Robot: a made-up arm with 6 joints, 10 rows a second.
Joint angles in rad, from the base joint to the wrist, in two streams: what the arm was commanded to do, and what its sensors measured. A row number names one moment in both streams.
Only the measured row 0 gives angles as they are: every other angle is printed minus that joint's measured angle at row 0.
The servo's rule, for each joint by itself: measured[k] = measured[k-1] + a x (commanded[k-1-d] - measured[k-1]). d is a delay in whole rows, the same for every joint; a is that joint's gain. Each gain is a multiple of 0.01, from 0.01 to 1. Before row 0 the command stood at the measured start. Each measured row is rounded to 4 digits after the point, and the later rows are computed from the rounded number. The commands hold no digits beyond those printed.
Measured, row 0: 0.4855 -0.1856 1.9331 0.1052 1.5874 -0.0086
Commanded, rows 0 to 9: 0.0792 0.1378 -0.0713 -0.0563 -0.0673 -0.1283; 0.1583 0.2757 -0.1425 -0.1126 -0.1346 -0.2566; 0.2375 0.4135 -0.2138 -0.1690 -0.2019 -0.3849; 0.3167 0.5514 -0.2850 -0.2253 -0.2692 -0.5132; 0.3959 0.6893 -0.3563 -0.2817 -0.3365 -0.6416; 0.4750 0.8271 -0.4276 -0.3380 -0.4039 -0.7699; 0.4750 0.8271 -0.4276 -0.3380 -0.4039 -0.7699; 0.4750 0.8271 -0.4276 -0.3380 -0.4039 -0.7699; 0.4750 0.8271 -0.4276 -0.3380 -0.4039 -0.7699; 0.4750 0.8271 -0.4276 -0.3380 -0.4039 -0.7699
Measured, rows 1 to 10: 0.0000 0.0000 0.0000 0.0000 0.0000 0.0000; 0.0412 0.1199 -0.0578 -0.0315 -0.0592 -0.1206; 0.1021 0.2554 -0.1264 -0.0769 -0.1256 -0.2484; 0.1725 0.3929 -0.1972 -0.1285 -0.1927 -0.3767; 0.2475 0.5308 -0.2683 -0.1827 -0.2600 -0.5050; 0.3247 0.6687 -0.3396 -0.2381 -0.3273 -0.6334; 0.4029 0.8065 -0.4109 -0.2940 -0.3947 -0.7617; 0.4404 0.8244 -0.4244 -0.3186 -0.4028 -0.7694; 0.4584 0.8267 -0.4270 -0.3295 -0.4038 -0.7699; 0.4670 0.8270 -0.4275 -0.3343 -0.4039 -0.7699
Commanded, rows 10 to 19: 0.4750 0.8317 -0.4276 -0.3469 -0.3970 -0.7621; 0.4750 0.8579 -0.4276 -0.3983 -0.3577 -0.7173; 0.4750 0.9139 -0.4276 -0.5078 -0.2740 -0.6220; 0.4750 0.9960 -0.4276 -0.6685 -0.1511 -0.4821; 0.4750 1.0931 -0.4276 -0.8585 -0.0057 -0.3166; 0.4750 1.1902 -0.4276 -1.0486 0.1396 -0.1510; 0.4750 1.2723 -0.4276 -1.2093 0.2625 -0.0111; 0.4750 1.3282 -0.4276 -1.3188 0.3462 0.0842; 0.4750 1.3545 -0.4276 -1.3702 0.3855 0.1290; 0.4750 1.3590 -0.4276 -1.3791 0.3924 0.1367
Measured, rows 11 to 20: 0.4712 0.8271 -0.4276 -0.3364 -0.4039 -0.7699; 0.4732 0.8311 -0.4276 -0.3423 -0.3978 -0.7626; 0.4741 0.8544 -0.4276 -0.3737 -0.3625 -0.7200; 0.4746 0.9062 -0.4276 -0.4488 -0.2846 -0.6279; 0.4748 0.9843 -0.4276 -0.5718 -0.1671 -0.4908; 0.4749 1.0790 -0.4276 -0.7324 -0.0251 -0.3271; 0.4750 1.1757 -0.4276 -0.9095 0.1198 -0.1616; 0.4750 1.2597 -0.4276 -1.0774 0.2454 -0.0201; 0.4750 1.3193 -0.4276 -1.2126 0.3341 0.0779; 0.4750 1.3499 -0.4276 -1.3009 0.3793 0.1259
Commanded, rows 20 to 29: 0.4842 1.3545 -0.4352 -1.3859 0.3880 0.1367; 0.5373 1.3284 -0.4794 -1.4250 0.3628 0.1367; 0.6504 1.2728 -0.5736 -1.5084 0.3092 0.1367; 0.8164 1.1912 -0.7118 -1.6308 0.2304 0.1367; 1.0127 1.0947 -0.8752 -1.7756 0.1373 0.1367; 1.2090 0.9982 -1.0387 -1.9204 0.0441 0.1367; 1.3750 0.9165 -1.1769 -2.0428 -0.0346 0.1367; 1.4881 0.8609 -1.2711 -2.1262 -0.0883 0.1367; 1.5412 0.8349 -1.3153 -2.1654 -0.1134 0.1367; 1.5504 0.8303 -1.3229 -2.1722 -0.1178 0.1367
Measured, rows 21 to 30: 0.4750 1.3578 -0.4276 -1.3447 0.3908 0.1361; 0.4798 1.3549 -0.4338 -1.3678 0.3883 0.1367; 0.5097 1.3318 -0.4707 -1.3998 0.3659 0.1367; 0.5829 1.2805 -0.5540 -1.4606 0.3160 0.1367; 0.7043 1.2028 -0.6818 -1.5559 0.2407 0.1367; 0.8647 1.1088 -0.8385 -1.6789 0.1497 0.1367; 1.0437 1.0126 -1.0007 -1.8141 0.0568 0.1367; 1.2160 0.9290 -1.1434 -1.9422 -0.0236 0.1367; 1.3575 0.8698 -1.2468 -2.0452 -0.0805 0.1367; 1.4530 0.8394 -1.3023 -2.1125 -0.1095 0.1367
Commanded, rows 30 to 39: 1.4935 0.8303 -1.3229 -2.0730 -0.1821 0.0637; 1.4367 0.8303 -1.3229 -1.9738 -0.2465 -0.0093; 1.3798 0.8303 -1.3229 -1.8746 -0.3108 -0.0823; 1.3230 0.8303 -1.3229 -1.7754 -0.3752 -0.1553; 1.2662 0.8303 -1.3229 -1.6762 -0.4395 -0.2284; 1.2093 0.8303 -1.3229 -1.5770 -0.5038 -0.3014; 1.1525 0.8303 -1.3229 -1.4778 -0.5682 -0.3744; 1.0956 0.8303 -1.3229 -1.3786 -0.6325 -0.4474; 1.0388 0.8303 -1.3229 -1.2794 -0.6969 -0.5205; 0.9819 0.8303 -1.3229 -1.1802 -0.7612 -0.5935
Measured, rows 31 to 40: 1.5036 0.8315 -1.3190 -2.1459 -0.1168 0.1367; 1.4983 0.8305 -1.3222 -2.1051 -0.1743 0.0681; 1.4663 0.8303 -1.3228 -2.0316 -0.2378 -0.0047; 1.4213 0.8303 -1.3229 -1.9437 -0.3020 -0.0776; 1.3702 0.8303 -1.3229 -1.8495 -0.3664 -0.1506; 1.3161 0.8303 -1.3229 -1.7525 -0.4307 -0.2237; 1.2606 0.8303 -1.3229 -1.6542 -0.4950 -0.2967; 1.2044 0.8303 -1.3229 -1.5554 -0.5594 -0.3697; 1.1478 0.8303 -1.3229 -1.4564 -0.6237 -0.4427; 1.0911 0.8303 -1.3229 -1.3573 -0.6881 -0.5158
